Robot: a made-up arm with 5 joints.
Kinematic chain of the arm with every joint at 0, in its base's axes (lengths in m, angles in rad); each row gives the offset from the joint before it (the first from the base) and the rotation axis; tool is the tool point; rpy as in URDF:
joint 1: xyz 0.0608 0 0.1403 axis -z
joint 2: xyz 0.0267 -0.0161 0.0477 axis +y
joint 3: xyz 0.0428 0 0.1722 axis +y
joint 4: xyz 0.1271 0 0.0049 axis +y
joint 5: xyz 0.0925 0.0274 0 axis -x
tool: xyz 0 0 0 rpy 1.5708 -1.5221 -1.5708
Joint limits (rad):
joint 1: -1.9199..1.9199
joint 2: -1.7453..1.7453
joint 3: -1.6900..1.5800
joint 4: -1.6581..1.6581
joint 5: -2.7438..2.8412
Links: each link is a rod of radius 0.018 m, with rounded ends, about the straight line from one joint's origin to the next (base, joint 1, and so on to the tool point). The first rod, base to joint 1, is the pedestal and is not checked.
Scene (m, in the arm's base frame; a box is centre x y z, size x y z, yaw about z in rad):
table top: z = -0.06
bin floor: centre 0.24 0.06 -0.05 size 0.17 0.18 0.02 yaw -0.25
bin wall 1: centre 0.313 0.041 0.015 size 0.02 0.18 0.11 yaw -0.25
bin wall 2: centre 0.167 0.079 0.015 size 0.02 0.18 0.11 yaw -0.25
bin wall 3: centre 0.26 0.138 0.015 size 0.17 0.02 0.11 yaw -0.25
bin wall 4: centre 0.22 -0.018 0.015 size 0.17 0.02 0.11 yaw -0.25
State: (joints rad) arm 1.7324 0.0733 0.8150 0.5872 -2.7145
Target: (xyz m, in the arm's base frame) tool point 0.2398 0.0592 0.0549
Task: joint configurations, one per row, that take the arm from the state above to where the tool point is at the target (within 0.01 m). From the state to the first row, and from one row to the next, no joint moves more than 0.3 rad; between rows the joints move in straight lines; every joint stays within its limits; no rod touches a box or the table.
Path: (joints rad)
1: 1.4696 0.1275 0.8140 0.5345 -2.6525
2: 1.2067 0.1816 0.8130 0.4817 -2.5905
3: 0.9439 0.2358 0.8121 0.4290 -2.5285
4: 0.6811 0.2899 0.8111 0.3763 -2.4664
5: 0.4183 0.3441 0.8101 0.3235 -2.4044
6: 0.1554 0.3982 0.8091 0.2708 -2.3424
7: -0.1074 0.4524 0.8082 0.2180 -2.2804
8: -0.1834 0.6488 0.6919 0.2905 -2.4974
9: -0.2594 0.8452 0.5756 0.3631 -2.7145

